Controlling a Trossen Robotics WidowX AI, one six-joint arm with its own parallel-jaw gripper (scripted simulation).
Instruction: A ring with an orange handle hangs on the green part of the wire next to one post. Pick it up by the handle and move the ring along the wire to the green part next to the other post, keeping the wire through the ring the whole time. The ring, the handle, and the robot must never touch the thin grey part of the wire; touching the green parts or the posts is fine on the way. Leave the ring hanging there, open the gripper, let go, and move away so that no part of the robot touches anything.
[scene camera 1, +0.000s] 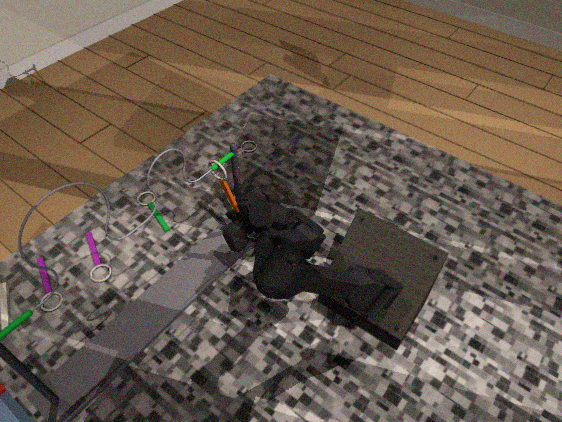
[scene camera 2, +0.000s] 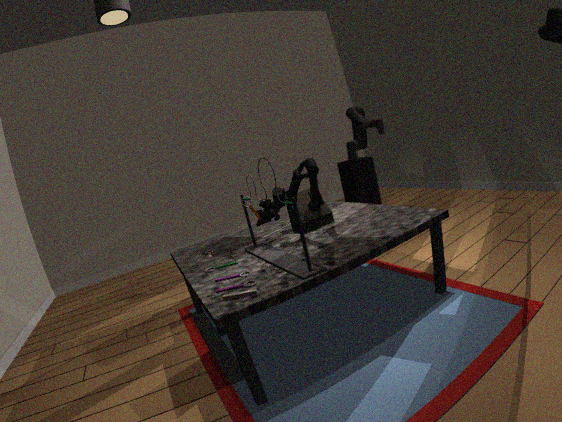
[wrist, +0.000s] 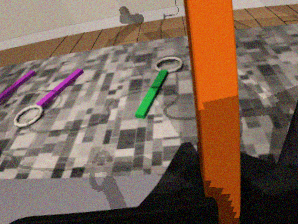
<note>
I see my gripper (scene camera 1: 227, 214).
My gripper is seen too in the wrist view (wrist: 194, 151).
</note>
